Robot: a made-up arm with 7 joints.
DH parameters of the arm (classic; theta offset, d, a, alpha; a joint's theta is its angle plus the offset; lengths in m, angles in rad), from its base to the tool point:
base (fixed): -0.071 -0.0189 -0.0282 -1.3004
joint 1: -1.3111 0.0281 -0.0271 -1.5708
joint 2: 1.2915 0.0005 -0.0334 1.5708
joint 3: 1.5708 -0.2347 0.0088 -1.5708
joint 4: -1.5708 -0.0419 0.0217 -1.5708
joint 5: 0 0.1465 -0.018 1.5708
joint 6: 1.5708 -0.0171 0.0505 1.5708
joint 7: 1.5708 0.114 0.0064 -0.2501
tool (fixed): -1.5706 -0.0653 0 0
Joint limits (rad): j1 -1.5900..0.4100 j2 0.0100..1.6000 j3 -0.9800..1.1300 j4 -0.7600..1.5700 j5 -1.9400..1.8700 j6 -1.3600..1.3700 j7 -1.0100..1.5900
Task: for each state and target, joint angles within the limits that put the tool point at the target. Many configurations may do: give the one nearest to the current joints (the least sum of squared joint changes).
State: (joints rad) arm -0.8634 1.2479 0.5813 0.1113 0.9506 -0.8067 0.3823
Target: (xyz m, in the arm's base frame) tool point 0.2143 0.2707 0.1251
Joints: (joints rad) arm -1.0259 1.3094 0.6779 0.5362 1.0423 -0.4974 0.3186
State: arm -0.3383 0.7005 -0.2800 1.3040 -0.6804 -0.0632 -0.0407
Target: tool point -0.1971 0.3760 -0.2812
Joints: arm 0.3798 0.9061 -0.3505 1.5700 -0.7035 -0.0400 -0.0108
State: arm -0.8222 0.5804 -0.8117 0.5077 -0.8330 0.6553 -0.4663
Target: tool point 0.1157 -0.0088 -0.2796
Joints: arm -0.4936 0.7211 -0.9800 -0.0810 -0.8696 0.5172 -0.5034
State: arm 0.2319 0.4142 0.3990 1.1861 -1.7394 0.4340 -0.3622
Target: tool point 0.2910 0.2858 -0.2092
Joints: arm -0.5983 0.6768 0.4400 0.8436 -1.7392 0.5027 -0.3907
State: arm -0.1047 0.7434 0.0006 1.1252 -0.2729 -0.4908 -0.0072
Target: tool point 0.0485 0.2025 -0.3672
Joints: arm 0.0151 0.5748 -0.1118 1.0251 -0.2418 -0.5878 -0.0077
